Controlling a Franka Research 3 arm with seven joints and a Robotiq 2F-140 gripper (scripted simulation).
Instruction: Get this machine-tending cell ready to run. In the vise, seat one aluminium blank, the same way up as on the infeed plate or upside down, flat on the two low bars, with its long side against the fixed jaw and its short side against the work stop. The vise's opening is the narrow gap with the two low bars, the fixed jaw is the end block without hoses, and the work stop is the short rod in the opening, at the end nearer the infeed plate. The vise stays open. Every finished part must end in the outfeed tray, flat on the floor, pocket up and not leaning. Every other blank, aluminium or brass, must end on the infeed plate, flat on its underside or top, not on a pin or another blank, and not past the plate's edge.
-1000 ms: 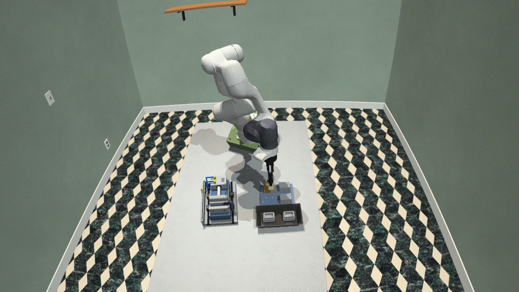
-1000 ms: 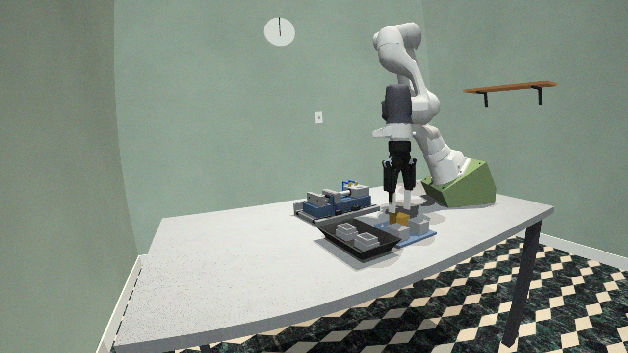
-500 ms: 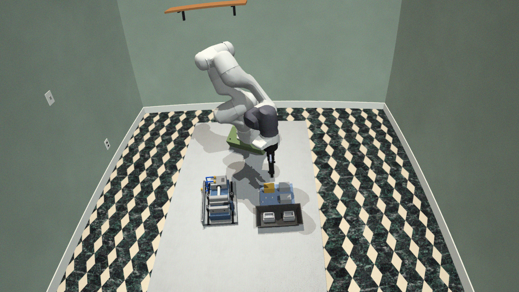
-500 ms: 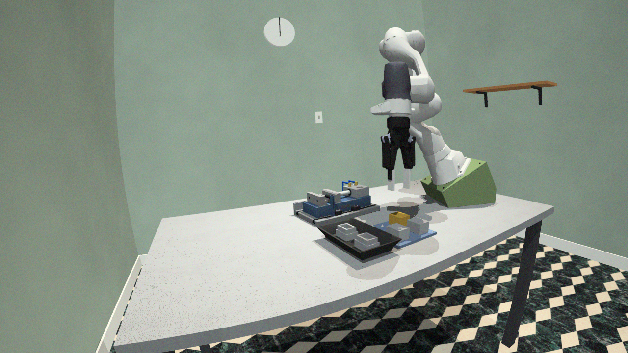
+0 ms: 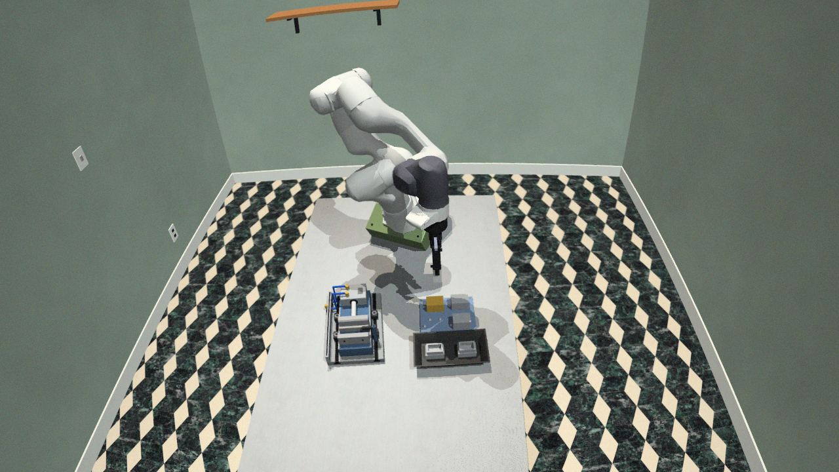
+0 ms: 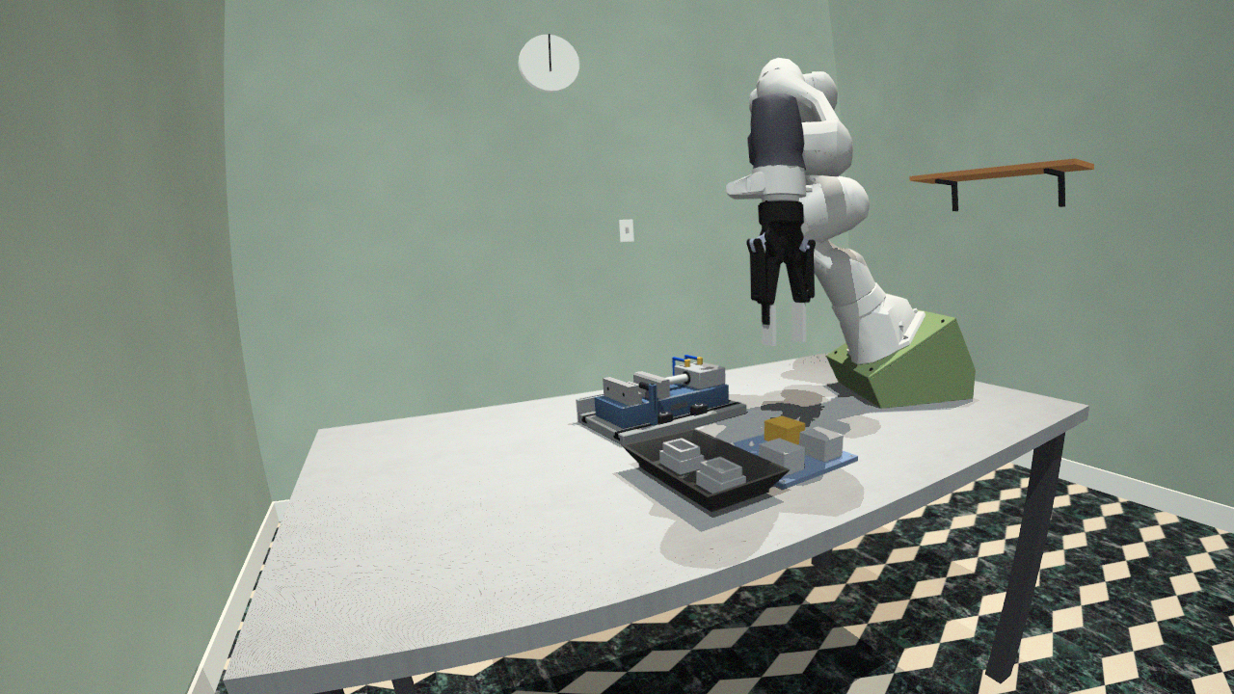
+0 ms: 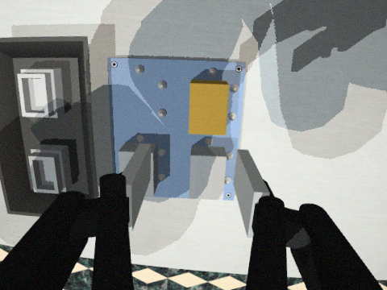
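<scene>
Now: the aluminium blank 190 mm below my hand, 80 mm to the left of it and 10 mm behind it. Also, from my hand: blue infeed plate (210 mm below, 30 mm to the left, 30 mm ahead); brass blank (190 mm below, 10 mm to the right, 10 mm behind); white rod (290 mm to the right, 140 mm below, 20 mm ahead).
</scene>
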